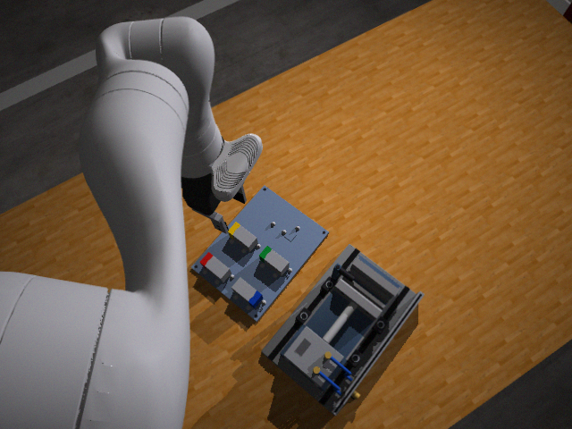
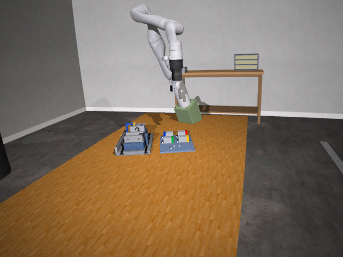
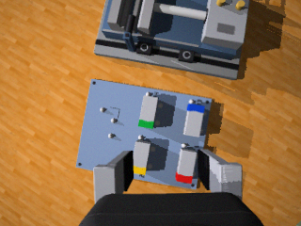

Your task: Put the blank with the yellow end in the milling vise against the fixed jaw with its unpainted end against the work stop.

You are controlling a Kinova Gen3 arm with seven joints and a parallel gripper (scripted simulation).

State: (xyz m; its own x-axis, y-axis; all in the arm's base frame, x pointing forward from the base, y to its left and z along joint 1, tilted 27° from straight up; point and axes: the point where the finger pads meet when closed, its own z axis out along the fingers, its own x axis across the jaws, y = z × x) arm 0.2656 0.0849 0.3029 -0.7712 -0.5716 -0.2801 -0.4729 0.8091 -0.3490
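Now: the yellow-ended blank 290 mm below my hand, 50 mm to the left of it and 20 mm ahead of it. Also, from my hand: blue-ended blank (290 mm below, 60 mm to the right, 30 mm behind); red-ended blank (290 mm below, 70 mm behind, 20 mm to the left); green-ended blank (290 mm below, 50 mm ahead, 30 mm to the right).
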